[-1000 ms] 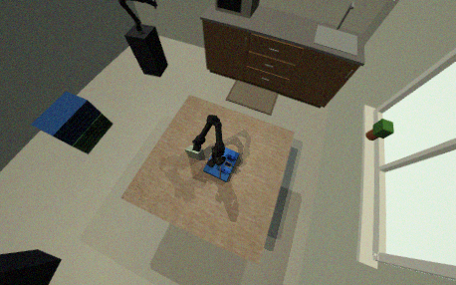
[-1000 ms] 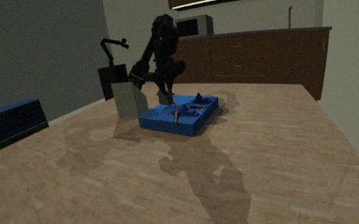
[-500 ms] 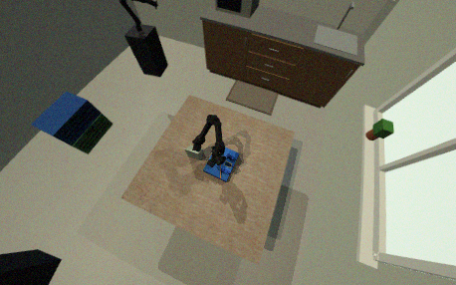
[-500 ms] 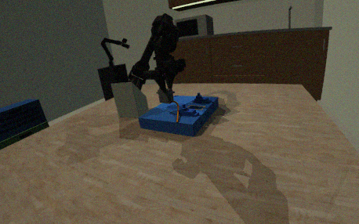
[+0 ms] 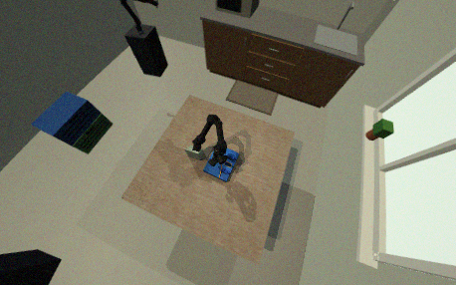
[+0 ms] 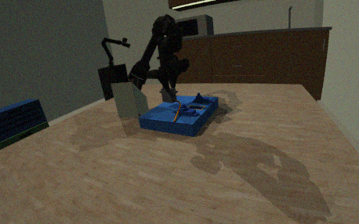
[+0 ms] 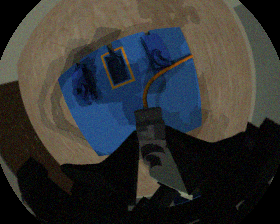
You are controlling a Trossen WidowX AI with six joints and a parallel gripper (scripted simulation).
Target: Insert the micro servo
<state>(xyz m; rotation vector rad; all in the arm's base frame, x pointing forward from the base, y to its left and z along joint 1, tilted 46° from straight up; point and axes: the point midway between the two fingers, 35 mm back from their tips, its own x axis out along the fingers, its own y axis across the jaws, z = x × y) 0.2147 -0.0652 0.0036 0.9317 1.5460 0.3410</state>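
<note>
The blue deck is 10 mm behind my gripper tip, 20 mm to the left of it and 100 mm below it.
</note>
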